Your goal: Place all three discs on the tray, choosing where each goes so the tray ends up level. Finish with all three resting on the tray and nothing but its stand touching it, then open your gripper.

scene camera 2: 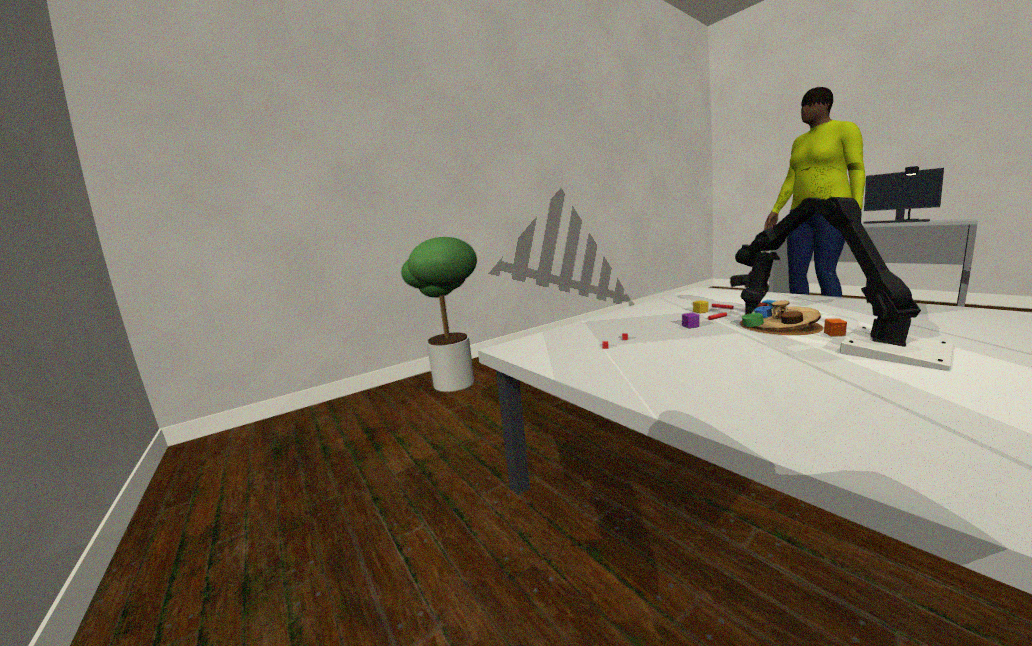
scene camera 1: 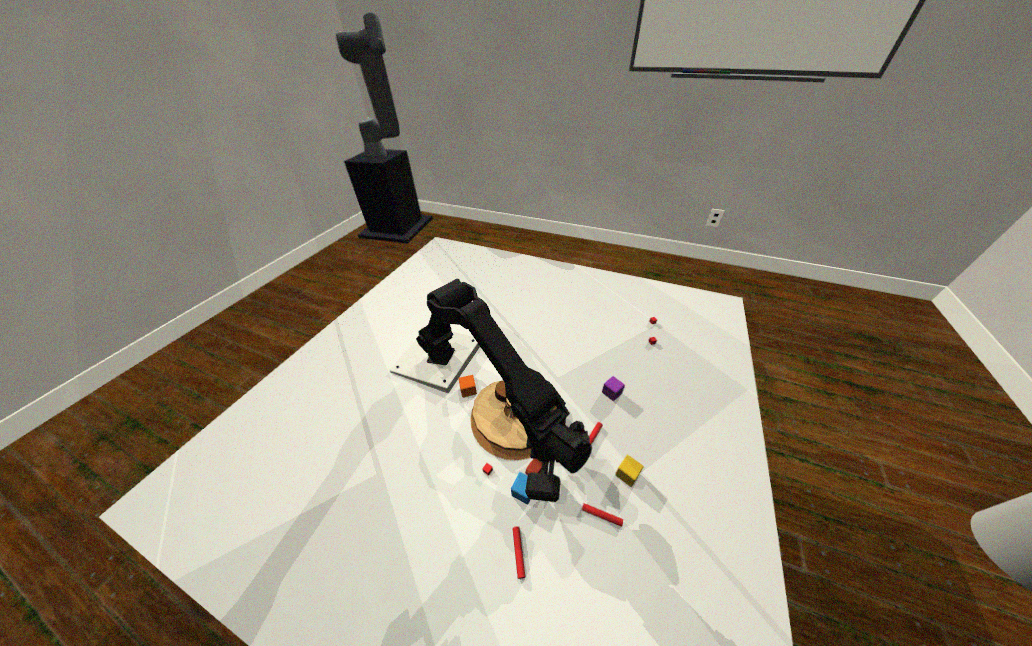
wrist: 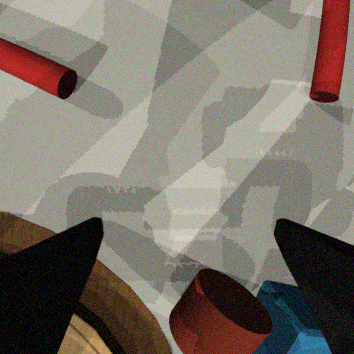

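Note:
The round wooden tray (scene camera 1: 491, 428) (scene camera 2: 812, 317) (wrist: 131, 311) is partly behind the arm in scene view 1; I cannot tell whether it is level. A dark brown disc (scene camera 1: 501, 390) (scene camera 2: 792, 316) is on it. A green disc (scene camera 2: 752, 320) is at its left side in scene view 2, with a blue piece (scene camera 2: 762, 313) beside it and a tan knob-like piece (scene camera 2: 780, 306) behind; whether the blue piece is a disc is unclear. My gripper (scene camera 1: 542, 470) (wrist: 190, 226) is open and empty, low beside the tray, above a short red-brown cylinder (scene camera 1: 534, 466) (wrist: 220, 315) lying on its side.
A blue cube (scene camera 1: 520, 487) (wrist: 297, 325) is next to the cylinder. Red rods (scene camera 1: 602, 514) (scene camera 1: 518, 552) (wrist: 30, 68) (wrist: 331, 50) lie beyond. A yellow cube (scene camera 1: 629, 470), a purple cube (scene camera 1: 613, 387), an orange cube (scene camera 1: 467, 385) and a tiny red cube (scene camera 1: 487, 468) surround the tray.

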